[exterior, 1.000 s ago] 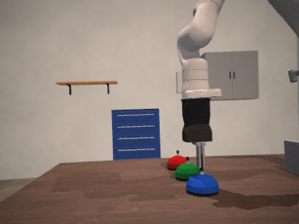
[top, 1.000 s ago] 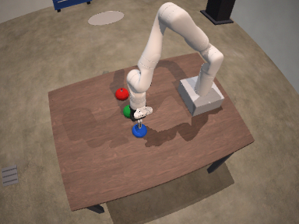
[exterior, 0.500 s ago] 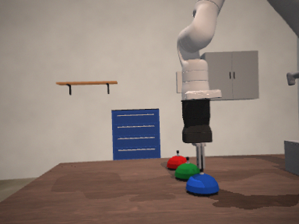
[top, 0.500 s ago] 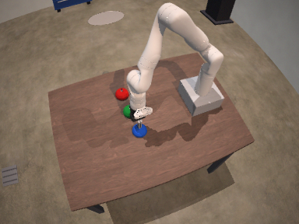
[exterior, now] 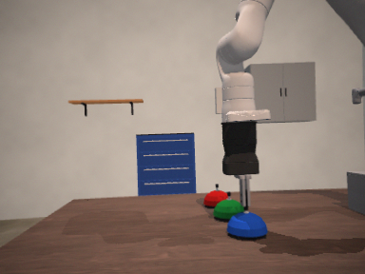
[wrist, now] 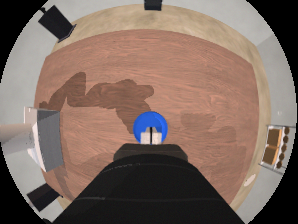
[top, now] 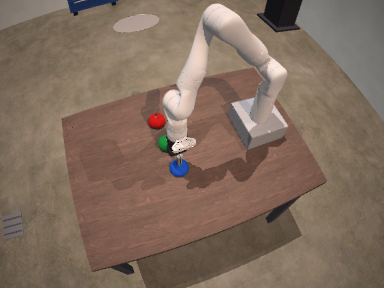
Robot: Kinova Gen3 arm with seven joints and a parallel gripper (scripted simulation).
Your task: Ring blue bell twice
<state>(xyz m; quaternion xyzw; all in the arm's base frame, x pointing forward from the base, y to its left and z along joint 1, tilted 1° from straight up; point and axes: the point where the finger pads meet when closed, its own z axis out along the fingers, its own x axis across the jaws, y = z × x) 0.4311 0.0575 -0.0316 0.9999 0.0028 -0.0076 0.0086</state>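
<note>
Now: the blue bell 4 cm below my hand. From my hand the other things lie so: red bell: 27 cm to the right, 4 cm below; then green bell: 14 cm to the right, 4 cm below.
</note>
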